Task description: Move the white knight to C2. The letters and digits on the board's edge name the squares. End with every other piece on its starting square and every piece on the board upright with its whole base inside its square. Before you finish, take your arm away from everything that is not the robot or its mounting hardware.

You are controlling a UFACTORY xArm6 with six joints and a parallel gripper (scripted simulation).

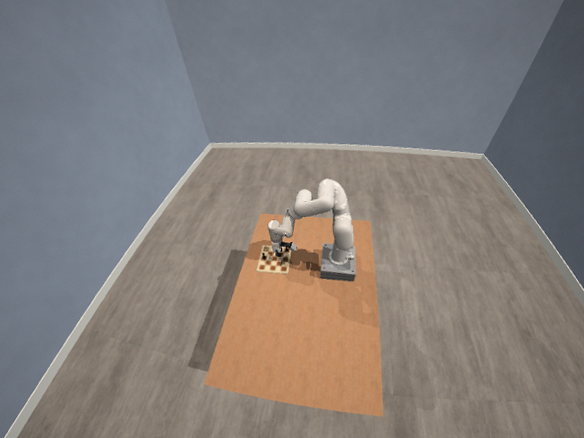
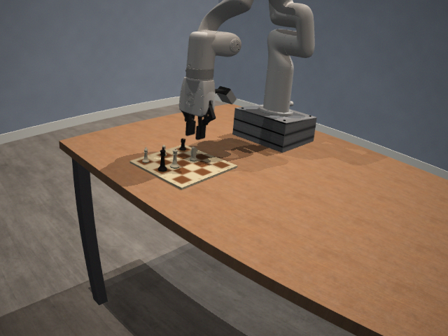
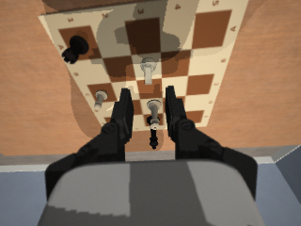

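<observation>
My gripper is now 7 cm above the pale chess piece. Round my hand: black rook: 3 cm behind, 8 cm to the right, 7 cm below; chessboard: 4 cm ahead, 9 cm below; small white piece: 4 cm ahead, 8 cm to the right, 8 cm below.
</observation>
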